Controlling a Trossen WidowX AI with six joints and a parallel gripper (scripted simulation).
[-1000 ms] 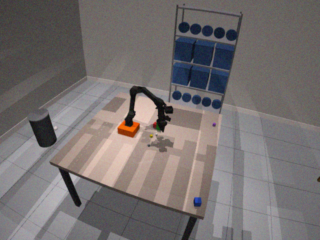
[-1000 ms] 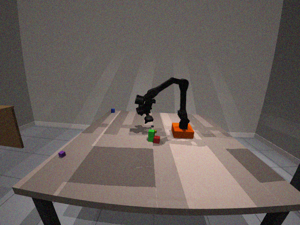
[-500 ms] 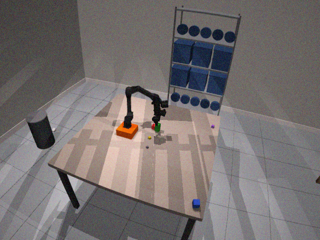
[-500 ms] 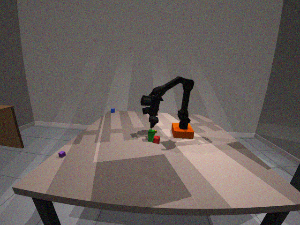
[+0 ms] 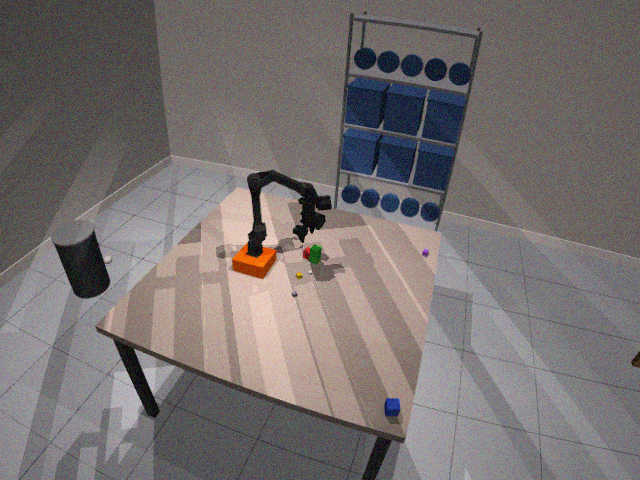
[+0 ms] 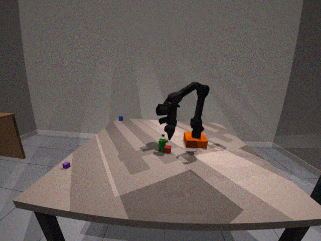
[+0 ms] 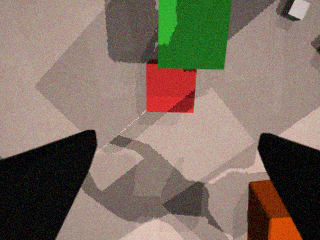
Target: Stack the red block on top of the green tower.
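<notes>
The red block is 1 cm ahead of my gripper tip and 9 cm below it. Also, from my gripper tip: grey cube 7 cm ahead, 28 cm to the right, 10 cm below; then yellow cube 3 cm ahead, 16 cm to the right, 10 cm below; then white cube 7 cm ahead, 11 cm to the right, 11 cm below.
</notes>
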